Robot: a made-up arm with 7 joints.
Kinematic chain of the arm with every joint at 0, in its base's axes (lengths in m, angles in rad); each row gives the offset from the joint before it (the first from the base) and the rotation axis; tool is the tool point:
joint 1: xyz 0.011 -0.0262 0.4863 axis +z
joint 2: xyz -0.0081 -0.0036 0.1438 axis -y
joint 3: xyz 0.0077 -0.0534 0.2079 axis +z
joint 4: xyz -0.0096 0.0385 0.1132 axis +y
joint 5: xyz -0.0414 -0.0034 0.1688 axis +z
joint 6: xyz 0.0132 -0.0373 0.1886 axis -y
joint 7: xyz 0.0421 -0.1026 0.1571 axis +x
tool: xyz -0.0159 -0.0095 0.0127
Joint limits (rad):
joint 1: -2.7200..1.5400
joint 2: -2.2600..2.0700
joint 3: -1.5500..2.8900
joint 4: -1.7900..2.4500
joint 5: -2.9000..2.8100
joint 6: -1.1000..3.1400
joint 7: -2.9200..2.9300
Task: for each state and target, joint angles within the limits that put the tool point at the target. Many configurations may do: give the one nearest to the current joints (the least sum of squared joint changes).
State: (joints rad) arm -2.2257 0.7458 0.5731 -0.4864 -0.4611 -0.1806 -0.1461
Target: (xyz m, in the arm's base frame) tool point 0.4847 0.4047 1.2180
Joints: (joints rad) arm -2.7200 0.8203 0.5815 -0.0671 -0.3202 -0.1708 -0.1737
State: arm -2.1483 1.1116 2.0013 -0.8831 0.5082 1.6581 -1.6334
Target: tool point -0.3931 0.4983 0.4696
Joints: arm -1.7458 1.9238 1.2541 -0.8718 0.2853 1.4567 -1.6441
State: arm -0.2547 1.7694 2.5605 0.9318 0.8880 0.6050 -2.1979
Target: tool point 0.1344 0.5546 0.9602
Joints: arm -1.0928 0.9065 1.8635 1.0606 0.8431 0.7201 -2.1792
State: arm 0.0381 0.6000 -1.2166 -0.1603 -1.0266 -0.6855 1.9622
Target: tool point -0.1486 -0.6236 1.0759
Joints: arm 0.8622 0.7668 -1.1411 0.4583 -0.6991 -0.9959 1.9717
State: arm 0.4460 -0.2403 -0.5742 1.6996 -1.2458 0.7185 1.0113
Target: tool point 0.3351 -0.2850 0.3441
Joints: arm 0.0598 -0.8863 -0.5448 2.4500 -1.2120 0.5675 1.0225
